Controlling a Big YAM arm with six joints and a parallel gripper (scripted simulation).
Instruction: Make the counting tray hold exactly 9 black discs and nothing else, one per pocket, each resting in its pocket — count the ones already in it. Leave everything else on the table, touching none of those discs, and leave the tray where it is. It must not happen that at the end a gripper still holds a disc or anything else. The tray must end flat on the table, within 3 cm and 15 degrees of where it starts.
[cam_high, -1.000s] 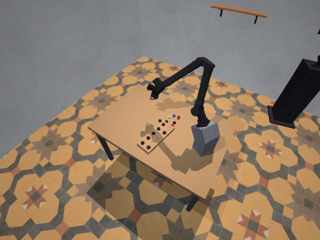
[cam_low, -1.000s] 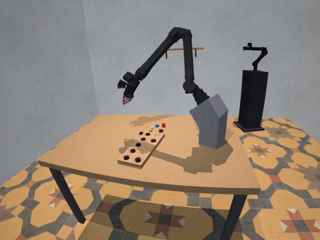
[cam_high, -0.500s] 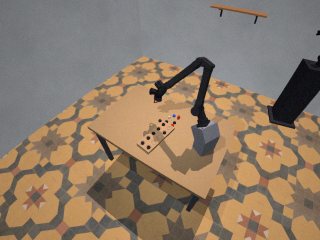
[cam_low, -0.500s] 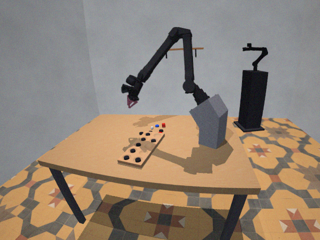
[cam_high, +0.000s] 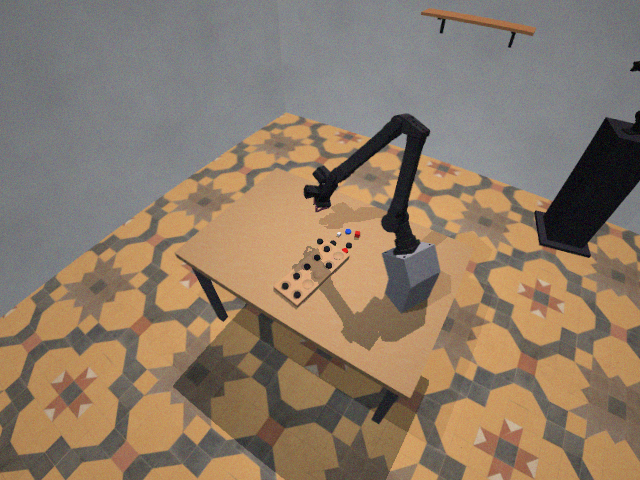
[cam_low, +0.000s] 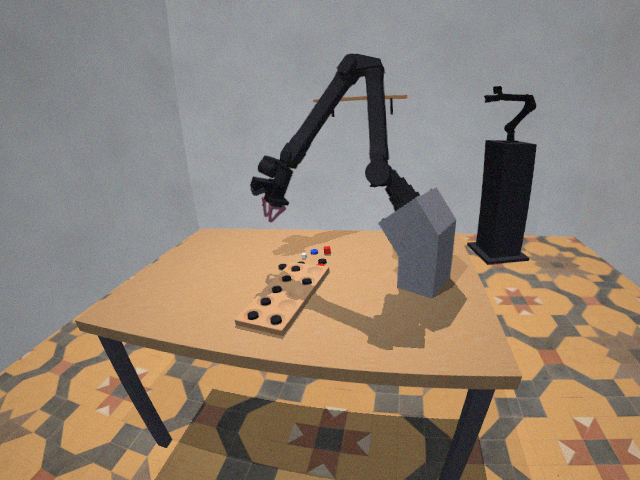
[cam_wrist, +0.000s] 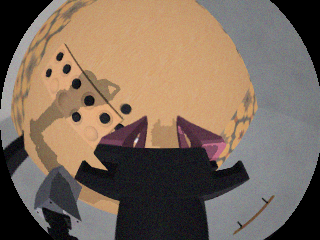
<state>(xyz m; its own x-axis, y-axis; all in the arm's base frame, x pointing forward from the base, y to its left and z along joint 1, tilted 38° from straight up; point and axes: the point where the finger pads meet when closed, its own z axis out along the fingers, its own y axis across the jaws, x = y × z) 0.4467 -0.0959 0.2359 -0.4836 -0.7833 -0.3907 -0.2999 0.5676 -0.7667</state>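
My gripper is now 18 cm past the red disc, 18 cm above it and 8 cm to the right of it. The rest, counted from my hand: small white piece (18 cm below, 12 cm behind, 2 cm to the right); blue disc (18 cm below, 16 cm behind, 6 cm to the right); red cube (21 cm behind, 17 cm below, 5 cm to the right).
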